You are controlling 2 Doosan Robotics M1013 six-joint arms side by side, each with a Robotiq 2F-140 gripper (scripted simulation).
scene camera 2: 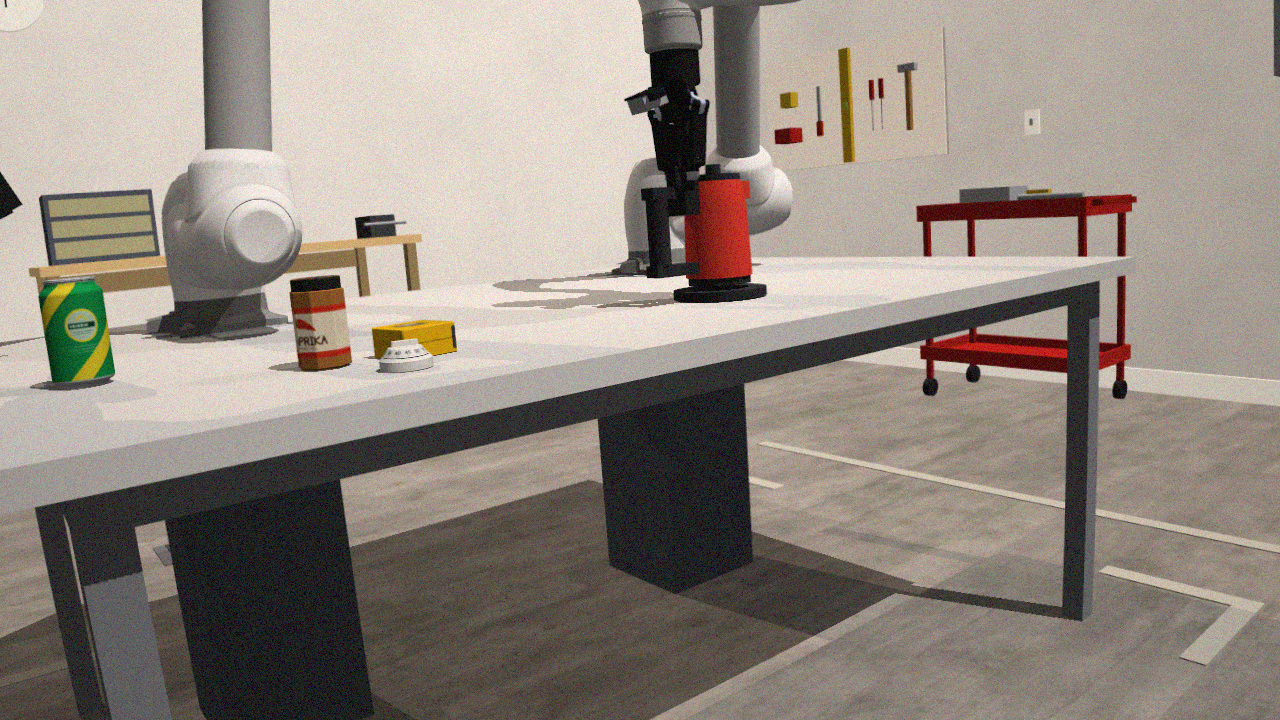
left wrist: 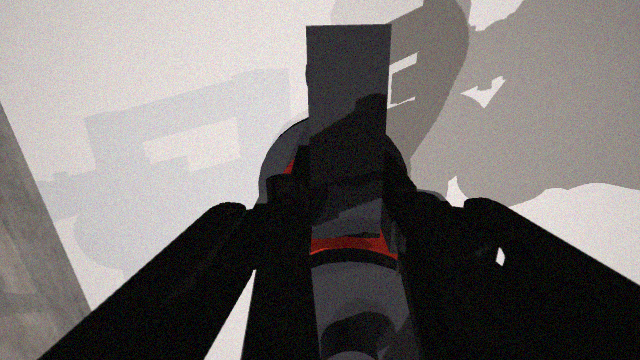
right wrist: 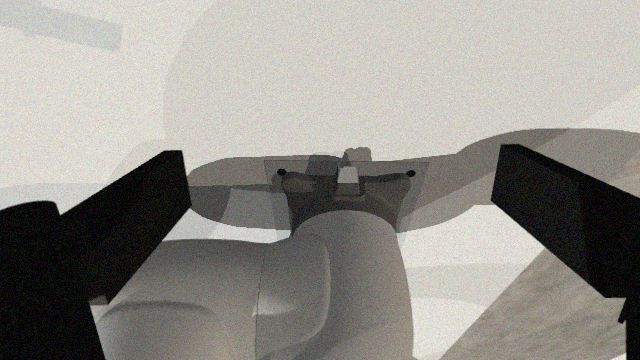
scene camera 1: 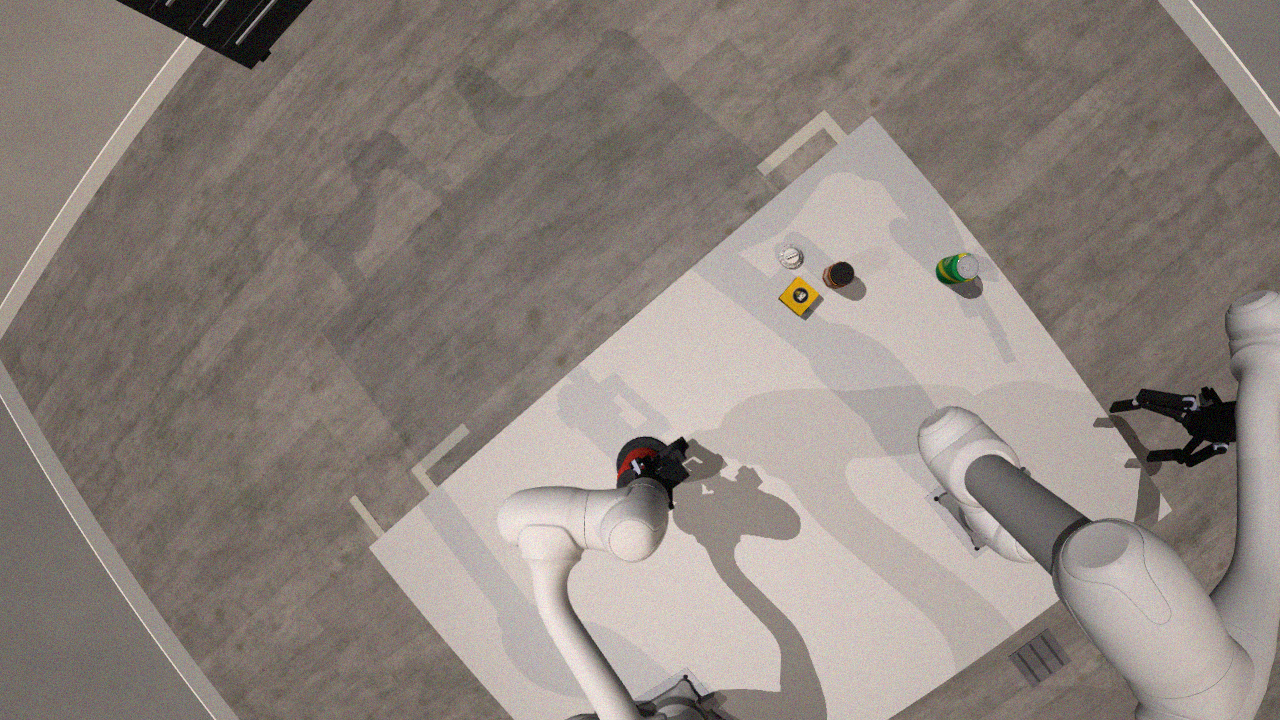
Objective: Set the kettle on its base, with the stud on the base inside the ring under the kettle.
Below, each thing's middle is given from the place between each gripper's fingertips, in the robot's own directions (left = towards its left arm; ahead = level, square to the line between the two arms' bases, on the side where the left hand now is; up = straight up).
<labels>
Right now my left hand (scene camera 2: 684,215) is 3 cm to the right of the red kettle (scene camera 2: 717,249) and 5 cm above it. From my left hand the other things lie so: round black base (scene camera 2: 713,294) (1 cm ahead, 6 cm to the left, 16 cm below); yellow box (scene camera 2: 438,337) (9 cm ahead, 51 cm to the right, 15 cm below); white dial timer (scene camera 2: 408,355) (18 cm ahead, 56 cm to the right, 16 cm below).
I see the paprika jar (scene camera 2: 318,307) 660 mm ahead of my right hand (scene camera 1: 1131,432), 260 mm to the left of it and 180 mm below it. Also, from my right hand: yellow box: 680 mm ahead, 360 mm to the left, 210 mm below; then white dial timer: 770 mm ahead, 310 mm to the left, 220 mm below; then red kettle: 590 mm ahead, 890 mm to the left, 120 mm below.
</labels>
